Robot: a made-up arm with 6 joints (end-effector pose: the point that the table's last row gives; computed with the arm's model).
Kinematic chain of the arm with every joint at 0, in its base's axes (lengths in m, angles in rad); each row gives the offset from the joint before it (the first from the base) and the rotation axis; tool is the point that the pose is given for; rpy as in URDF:
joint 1: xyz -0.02 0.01 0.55 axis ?
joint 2: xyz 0.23 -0.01 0 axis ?
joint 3: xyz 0.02 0.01 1 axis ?
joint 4: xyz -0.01 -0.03 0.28 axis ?
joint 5: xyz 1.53 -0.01 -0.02 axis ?
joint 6: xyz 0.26 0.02 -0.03 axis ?
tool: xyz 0 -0.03 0.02 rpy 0 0 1.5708
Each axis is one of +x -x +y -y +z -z.
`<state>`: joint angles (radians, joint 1 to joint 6).
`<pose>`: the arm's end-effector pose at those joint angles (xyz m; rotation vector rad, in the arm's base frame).
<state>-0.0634 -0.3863 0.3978 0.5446 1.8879 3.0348</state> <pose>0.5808 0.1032 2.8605 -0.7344 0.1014 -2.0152</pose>
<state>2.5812 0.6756 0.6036 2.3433 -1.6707 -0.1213</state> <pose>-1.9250 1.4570 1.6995 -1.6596 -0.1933 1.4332</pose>
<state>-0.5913 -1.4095 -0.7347 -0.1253 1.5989 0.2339</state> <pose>0.0278 -0.1118 2.0808 -1.9595 -1.0634 0.2026</pose>
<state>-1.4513 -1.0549 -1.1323 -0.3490 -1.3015 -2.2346</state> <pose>0.1663 -0.8661 0.9563 1.1190 -1.9810 -1.3886</pose>
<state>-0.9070 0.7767 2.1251 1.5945 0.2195 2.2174</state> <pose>0.6529 -0.8698 3.0351 0.3427 -2.1047 2.0155</pose>
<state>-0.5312 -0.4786 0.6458 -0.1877 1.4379 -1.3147</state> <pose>-0.0418 -0.0812 3.1145 1.5640 1.7185 -1.6770</pose>
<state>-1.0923 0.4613 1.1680 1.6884 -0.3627 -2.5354</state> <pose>0.6454 -1.7141 2.7774 -0.6112 -1.1090 0.4024</pose>
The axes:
joint 1: +z
joint 2: +y
joint 3: -y
joint 4: -x
joint 5: -y
joint 6: -x

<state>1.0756 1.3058 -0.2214 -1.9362 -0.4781 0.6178</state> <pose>0.6549 1.4667 -0.9441 1.8288 1.0782 1.1090</pose>
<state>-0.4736 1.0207 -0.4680 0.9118 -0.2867 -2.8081</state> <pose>1.1664 -0.7430 -0.6778 1.2546 -0.5237 -0.6955</pose>
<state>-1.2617 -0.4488 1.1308 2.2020 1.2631 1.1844</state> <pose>0.0176 0.3691 3.0521 1.0442 -1.8283 1.0990</pose>
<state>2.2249 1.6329 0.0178 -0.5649 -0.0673 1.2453</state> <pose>-0.8813 1.1270 -1.3217 1.0472 -1.4598 -1.2839</pose>
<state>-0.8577 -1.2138 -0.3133 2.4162 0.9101 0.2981</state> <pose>0.2049 -0.0946 2.3293 -1.7685 2.3856 -0.0224</pose>
